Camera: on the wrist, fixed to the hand. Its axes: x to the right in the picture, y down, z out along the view.
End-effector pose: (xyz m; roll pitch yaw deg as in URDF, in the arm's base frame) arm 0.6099 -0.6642 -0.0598 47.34 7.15 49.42
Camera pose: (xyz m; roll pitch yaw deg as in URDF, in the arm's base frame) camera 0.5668 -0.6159 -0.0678 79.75 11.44 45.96
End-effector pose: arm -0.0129 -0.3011 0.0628 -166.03 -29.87 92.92
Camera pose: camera 0.0374 -0.3106 0.1031 -136.18 -31.46 99.03
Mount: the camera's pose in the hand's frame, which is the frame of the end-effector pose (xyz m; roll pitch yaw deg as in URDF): 0.0096 0.0384 -0.0518 32.95 0.42 -5.47
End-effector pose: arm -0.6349 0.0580 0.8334 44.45 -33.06 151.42
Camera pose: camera -0.6773 0.0086 0.8302 79.54 -28.86 147.30
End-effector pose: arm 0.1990 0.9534 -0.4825 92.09 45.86 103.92
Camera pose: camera 0.1416 0.9758 -0.4613 125.80 51.31 104.91
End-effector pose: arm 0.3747 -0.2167 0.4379 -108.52 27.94 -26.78
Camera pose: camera 0.3463 -0.2710 0.4158 -74.93 22.61 -25.33
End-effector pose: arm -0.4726 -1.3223 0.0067 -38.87 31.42 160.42
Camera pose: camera -0.4478 -1.3284 -0.0533 -8.45 28.21 155.29
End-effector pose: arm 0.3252 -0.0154 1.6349 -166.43 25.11 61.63
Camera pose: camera 0.3812 -0.0158 1.6683 -131.13 23.31 67.31
